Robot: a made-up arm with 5 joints.
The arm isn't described. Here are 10 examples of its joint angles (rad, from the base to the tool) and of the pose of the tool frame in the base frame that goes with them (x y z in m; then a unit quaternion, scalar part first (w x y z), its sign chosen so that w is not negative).
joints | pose
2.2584 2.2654 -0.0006 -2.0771 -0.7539 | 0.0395 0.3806 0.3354 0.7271 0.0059 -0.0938 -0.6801
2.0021 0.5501 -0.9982 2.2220 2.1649 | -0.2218 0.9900 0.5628 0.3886 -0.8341 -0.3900 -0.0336
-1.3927 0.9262 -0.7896 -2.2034 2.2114 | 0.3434 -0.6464 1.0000 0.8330 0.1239 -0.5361 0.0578
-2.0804 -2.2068 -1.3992 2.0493 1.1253 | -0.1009 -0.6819 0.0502 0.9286 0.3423 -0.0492 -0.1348
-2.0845 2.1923 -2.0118 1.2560 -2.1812 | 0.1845 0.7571 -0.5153 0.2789 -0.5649 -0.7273 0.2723
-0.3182 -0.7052 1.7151 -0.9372 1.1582 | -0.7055 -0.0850 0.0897 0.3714 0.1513 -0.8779 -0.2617
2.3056 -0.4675 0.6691 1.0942 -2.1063 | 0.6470 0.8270 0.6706 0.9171 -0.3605 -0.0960 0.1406
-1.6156 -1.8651 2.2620 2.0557 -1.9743 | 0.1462 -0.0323 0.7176 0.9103 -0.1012 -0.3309 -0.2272
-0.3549 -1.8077 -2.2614 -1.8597 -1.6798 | -0.5513 0.6560 -0.4147 0.0782 -0.2319 -0.9661 0.0818
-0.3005 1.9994 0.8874 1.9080 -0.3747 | -0.2383 -0.4624 -0.5194 0.3119 -0.8213 0.4596 0.1303
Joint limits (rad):
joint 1: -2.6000..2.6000
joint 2: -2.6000..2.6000
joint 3: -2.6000..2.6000
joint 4: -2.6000..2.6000
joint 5: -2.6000..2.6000
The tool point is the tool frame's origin. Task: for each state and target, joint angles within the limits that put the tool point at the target. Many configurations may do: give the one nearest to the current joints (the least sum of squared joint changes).
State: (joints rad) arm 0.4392 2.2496 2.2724 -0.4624 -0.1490
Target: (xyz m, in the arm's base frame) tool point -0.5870 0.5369 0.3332
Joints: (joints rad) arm 1.3695 1.9693 1.8870 -0.1641 -0.2910
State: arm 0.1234 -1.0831 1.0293 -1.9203 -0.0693
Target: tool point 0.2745 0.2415 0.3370
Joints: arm 0.3612 -0.6910 1.7782 -2.2274 -0.2903
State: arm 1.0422 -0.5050 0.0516 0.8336 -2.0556
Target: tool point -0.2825 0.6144 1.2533
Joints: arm 1.0974 -0.2081 -0.1993 0.8577 -2.1982
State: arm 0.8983 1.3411 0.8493 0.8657 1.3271
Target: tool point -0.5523 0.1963 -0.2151
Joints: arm 1.3690 1.0761 0.8706 1.3125 1.3664
